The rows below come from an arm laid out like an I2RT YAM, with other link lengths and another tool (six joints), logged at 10 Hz.
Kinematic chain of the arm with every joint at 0, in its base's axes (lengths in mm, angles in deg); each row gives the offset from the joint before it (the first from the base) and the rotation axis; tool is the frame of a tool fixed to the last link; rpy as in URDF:
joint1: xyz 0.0 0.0 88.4 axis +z
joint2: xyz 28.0 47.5 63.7 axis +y
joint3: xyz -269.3 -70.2 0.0 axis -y
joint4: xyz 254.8 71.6 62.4 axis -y
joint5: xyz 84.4 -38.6 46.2 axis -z
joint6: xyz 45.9 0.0 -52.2 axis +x
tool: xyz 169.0 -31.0 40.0 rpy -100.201 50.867 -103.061
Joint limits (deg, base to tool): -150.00..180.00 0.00..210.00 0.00..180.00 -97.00..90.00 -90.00..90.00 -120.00..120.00
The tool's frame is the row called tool.
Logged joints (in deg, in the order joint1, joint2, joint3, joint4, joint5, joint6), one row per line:
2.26 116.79 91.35 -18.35 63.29 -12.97
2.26 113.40 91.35 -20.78 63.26 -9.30
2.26 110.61 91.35 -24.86 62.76 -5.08
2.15 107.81 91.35 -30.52 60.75 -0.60
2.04 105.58 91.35 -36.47 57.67 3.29
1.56 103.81 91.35 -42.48 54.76 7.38
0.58 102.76 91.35 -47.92 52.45 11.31
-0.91 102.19 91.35 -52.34 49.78 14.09
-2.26 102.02 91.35 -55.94 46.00 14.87
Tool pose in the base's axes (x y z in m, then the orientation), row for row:
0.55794 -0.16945 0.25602 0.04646 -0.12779 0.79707 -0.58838
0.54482 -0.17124 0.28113 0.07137 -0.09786 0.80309 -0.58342
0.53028 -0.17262 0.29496 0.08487 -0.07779 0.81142 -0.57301
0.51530 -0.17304 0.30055 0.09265 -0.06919 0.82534 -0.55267
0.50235 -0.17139 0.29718 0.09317 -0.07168 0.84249 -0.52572
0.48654 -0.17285 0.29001 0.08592 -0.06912 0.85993 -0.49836
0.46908 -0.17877 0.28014 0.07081 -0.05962 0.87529 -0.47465
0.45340 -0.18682 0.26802 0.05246 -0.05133 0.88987 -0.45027
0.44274 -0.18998 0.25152 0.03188 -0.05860 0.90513 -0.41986
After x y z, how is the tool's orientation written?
As a quaternion, w x y z.
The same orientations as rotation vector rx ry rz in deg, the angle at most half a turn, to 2 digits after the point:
-22.35 139.38 -102.89
-16.86 138.34 -100.50
-13.29 138.66 -97.92
-11.77 140.39 -94.01
-12.19 143.26 -89.40
-11.80 146.85 -85.11
-10.27 150.82 -81.79
-8.94 155.04 -78.45
-10.34 159.70 -74.08

